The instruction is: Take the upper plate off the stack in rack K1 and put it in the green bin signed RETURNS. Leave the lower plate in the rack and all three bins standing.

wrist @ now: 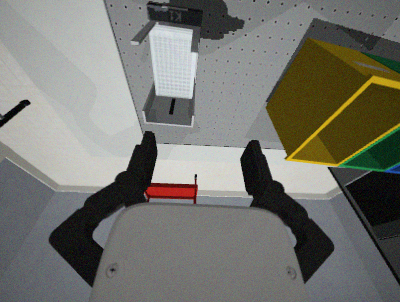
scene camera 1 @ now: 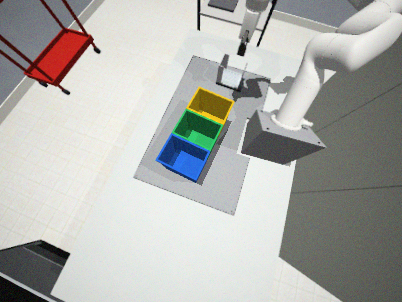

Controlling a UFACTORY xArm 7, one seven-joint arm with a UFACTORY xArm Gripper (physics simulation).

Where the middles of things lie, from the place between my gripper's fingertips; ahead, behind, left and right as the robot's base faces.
Now: hand 230 mm above the gridded plate (wrist: 173, 62), 50 mm to the left of it and 30 mm short of it. The rest, counted from my hand: green bin (scene camera 1: 202, 131) (390 mm to the left, 180 mm below, 80 mm ahead); yellow bin (scene camera 1: 206, 103) (260 mm to the left, 180 mm below, 70 mm ahead); blue bin (scene camera 1: 178, 155) (520 mm to the left, 180 mm below, 100 mm ahead).
